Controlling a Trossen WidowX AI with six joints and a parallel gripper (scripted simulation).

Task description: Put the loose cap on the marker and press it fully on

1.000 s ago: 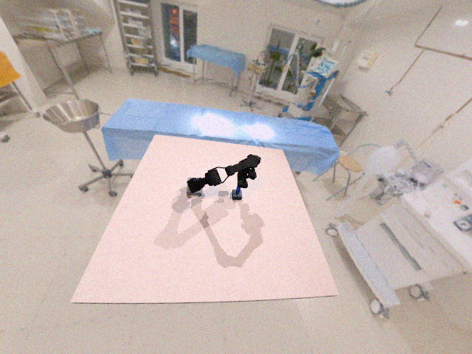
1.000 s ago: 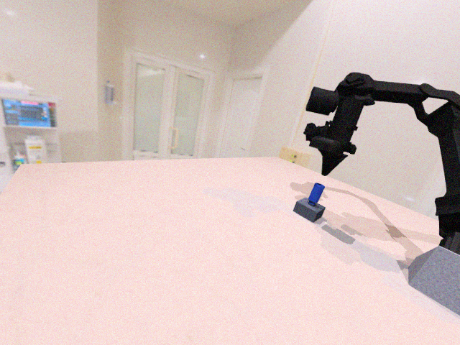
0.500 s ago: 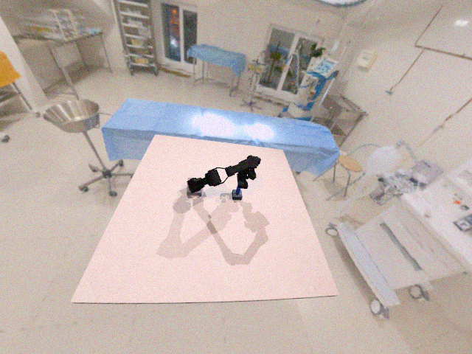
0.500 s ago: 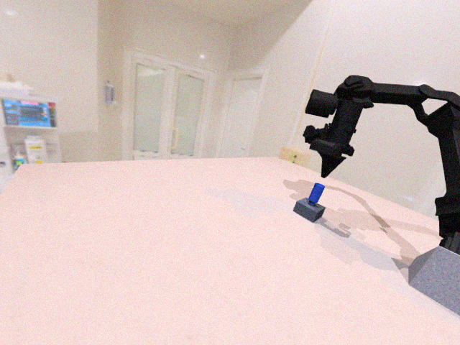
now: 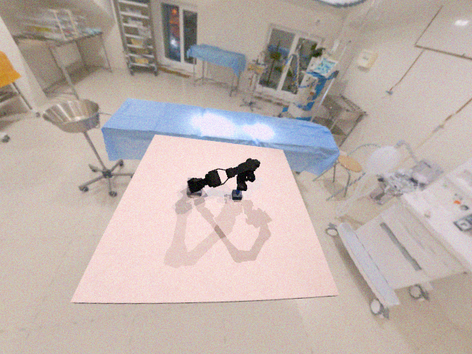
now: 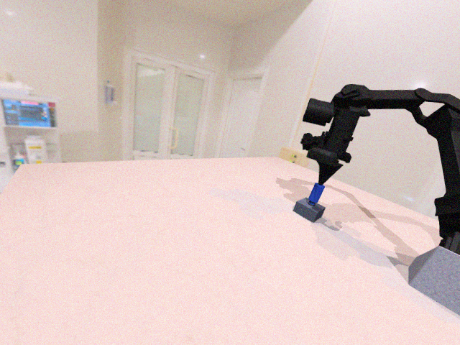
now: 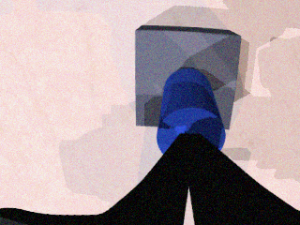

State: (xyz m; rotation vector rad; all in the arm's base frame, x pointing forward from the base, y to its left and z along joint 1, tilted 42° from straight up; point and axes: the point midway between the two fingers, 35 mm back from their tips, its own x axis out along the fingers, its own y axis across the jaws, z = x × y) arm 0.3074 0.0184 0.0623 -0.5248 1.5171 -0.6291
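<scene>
The blue cap lies 30 mm below my gripper tip. From my gripper tip the other things lie so: holder block (90 mm below).
</scene>
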